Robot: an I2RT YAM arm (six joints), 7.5 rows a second.
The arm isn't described. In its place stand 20 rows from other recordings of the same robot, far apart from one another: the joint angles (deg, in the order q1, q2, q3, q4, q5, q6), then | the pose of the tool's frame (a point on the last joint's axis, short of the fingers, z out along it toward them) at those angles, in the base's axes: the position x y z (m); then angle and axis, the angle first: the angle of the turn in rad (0 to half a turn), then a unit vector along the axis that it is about.
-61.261 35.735 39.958 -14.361 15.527 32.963 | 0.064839 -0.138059 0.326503 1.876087 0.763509 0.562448 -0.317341
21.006 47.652 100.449 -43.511 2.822 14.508 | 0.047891 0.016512 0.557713 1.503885 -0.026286 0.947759 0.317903
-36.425 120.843 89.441 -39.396 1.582 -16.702 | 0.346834 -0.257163 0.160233 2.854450 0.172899 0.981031 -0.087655
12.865 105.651 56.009 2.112 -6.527 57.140 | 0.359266 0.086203 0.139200 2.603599 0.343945 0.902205 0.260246
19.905 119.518 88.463 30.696 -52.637 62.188 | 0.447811 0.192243 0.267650 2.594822 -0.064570 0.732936 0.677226
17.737 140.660 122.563 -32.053 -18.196 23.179 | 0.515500 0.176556 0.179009 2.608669 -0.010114 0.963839 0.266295
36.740 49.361 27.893 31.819 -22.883 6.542 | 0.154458 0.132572 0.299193 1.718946 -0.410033 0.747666 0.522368
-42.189 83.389 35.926 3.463 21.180 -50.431 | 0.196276 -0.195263 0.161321 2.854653 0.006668 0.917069 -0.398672
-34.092 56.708 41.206 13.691 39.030 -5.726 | 0.176924 -0.146821 0.323298 2.012637 0.463062 0.709397 -0.531347
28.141 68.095 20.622 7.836 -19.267 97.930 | 0.183338 0.111384 0.149800 3.031069 0.452690 0.773705 0.443230
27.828 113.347 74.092 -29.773 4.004 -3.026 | 0.347382 0.180561 0.145059 2.769413 -0.259764 0.965656 0.005607
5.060 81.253 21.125 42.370 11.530 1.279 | 0.257224 0.015632 0.158658 1.879227 0.040464 0.997367 -0.060183
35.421 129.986 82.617 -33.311 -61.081 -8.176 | 0.319718 0.265627 0.086150 3.038984 0.357572 -0.782742 -0.509370
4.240 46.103 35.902 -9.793 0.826 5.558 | 0.191208 0.013661 0.281925 1.923676 0.016526 0.998482 0.052549
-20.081 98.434 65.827 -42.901 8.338 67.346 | 0.303255 -0.116358 0.187418 2.852273 0.697634 0.716280 -0.015807
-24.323 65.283 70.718 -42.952 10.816 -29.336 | 0.210712 -0.102573 0.369890 2.416514 0.002761 0.956058 -0.293163
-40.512 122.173 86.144 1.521 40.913 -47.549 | 0.347617 -0.327685 0.184215 2.944019 0.112059 0.841735 -0.528133
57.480 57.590 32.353 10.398 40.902 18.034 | 0.139667 0.175706 0.260351 1.800696 -0.063808 0.983863 0.167156
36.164 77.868 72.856 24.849 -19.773 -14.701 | 0.247155 0.195570 0.446451 1.372246 -0.584089 0.711864 0.389985
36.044 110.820 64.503 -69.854 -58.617 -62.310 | 0.213063 0.192638 0.141473 2.973544 0.572302 -0.641373 -0.510990
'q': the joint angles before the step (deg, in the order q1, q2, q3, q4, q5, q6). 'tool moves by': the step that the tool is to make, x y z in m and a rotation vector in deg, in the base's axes. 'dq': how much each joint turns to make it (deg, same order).
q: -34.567 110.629 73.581 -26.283 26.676 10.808
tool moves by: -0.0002 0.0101 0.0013 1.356 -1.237 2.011
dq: 1.046 -1.496 -1.691 0.481 -2.056 -0.047
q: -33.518 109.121 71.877 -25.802 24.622 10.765
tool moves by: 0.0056 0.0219 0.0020 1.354 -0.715 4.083
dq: 3.075 -1.768 -1.800 0.012 -1.818 -0.226
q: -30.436 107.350 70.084 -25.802 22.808 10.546
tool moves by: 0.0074 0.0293 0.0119 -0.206 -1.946 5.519
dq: 4.385 -3.281 -1.746 0.544 -1.185 -0.708
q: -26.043 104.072 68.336 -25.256 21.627 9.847
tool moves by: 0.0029 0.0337 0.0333 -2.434 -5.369 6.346
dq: 4.986 -6.550 -1.385 1.195 -0.654 -1.288
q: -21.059 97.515 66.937 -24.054 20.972 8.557
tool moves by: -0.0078 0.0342 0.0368 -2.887 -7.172 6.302
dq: 4.867 -8.167 -2.352 2.427 -0.573 -1.491
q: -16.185 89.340 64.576 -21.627 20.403 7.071
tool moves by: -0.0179 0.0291 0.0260 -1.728 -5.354 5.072
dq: 4.152 -7.897 -3.096 1.143 -0.415 -0.962
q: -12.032 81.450 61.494 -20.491 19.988 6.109
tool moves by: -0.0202 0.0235 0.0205 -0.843 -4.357 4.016
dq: 3.702 -6.994 -2.307 -0.163 -0.212 -0.257
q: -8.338 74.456 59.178 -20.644 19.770 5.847
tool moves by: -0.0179 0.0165 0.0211 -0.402 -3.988 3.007
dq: 2.917 -5.521 -0.324 -1.196 -0.119 0.015
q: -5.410 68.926 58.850 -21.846 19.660 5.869
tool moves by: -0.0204 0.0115 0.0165 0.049 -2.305 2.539
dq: 2.153 -5.098 -0.012 -2.790 -0.446 -0.006
